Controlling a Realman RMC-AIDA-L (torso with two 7-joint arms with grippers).
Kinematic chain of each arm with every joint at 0, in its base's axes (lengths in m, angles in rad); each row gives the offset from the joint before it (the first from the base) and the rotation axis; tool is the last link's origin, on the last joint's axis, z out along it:
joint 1: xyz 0 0 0.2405 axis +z
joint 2: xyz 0 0 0 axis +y
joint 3: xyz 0 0 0.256 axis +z
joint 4: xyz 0 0 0 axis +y
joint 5: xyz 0 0 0.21 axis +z
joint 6: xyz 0 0 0 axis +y
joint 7: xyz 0 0 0.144 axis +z
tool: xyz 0 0 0
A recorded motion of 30 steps. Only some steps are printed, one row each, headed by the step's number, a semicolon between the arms.
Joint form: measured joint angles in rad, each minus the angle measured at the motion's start. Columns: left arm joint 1, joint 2, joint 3, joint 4, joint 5, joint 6, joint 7; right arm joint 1, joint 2, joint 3, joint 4, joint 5, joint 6, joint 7.
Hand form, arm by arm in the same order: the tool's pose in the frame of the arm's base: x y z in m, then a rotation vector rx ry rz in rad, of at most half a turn. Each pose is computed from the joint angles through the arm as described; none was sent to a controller.
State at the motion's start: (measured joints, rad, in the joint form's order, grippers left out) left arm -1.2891 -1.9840 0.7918 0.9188 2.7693 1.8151 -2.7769; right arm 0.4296 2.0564 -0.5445 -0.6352 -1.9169 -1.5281 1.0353
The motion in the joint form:
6: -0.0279 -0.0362 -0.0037 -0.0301 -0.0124 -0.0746 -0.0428; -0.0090 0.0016 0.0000 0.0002 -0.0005 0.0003 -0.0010
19: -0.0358 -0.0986 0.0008 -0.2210 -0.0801 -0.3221 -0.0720; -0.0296 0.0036 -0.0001 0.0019 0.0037 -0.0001 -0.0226
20: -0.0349 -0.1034 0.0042 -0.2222 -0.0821 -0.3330 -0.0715; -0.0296 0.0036 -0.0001 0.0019 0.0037 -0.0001 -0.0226
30: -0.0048 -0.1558 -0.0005 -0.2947 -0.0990 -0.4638 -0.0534; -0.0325 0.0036 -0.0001 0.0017 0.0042 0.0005 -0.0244
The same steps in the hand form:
6: -0.0297 0.4369 0.0389 -2.5341 -1.3318 0.2730; 0.3068 0.3144 0.0309 -2.4753 0.3606 0.6688
19: -0.0336 0.4413 -0.0211 -2.5325 -1.4535 0.1370; 0.3125 0.3080 0.0301 -2.4664 0.3605 0.6589
20: -0.0333 0.4413 -0.0235 -2.5327 -1.4496 0.1309; 0.3125 0.3080 0.0301 -2.4664 0.3605 0.6589
30: -0.0482 0.4362 -0.0573 -2.5154 -1.5057 0.0707; 0.3134 0.3072 0.0302 -2.4646 0.3617 0.6567

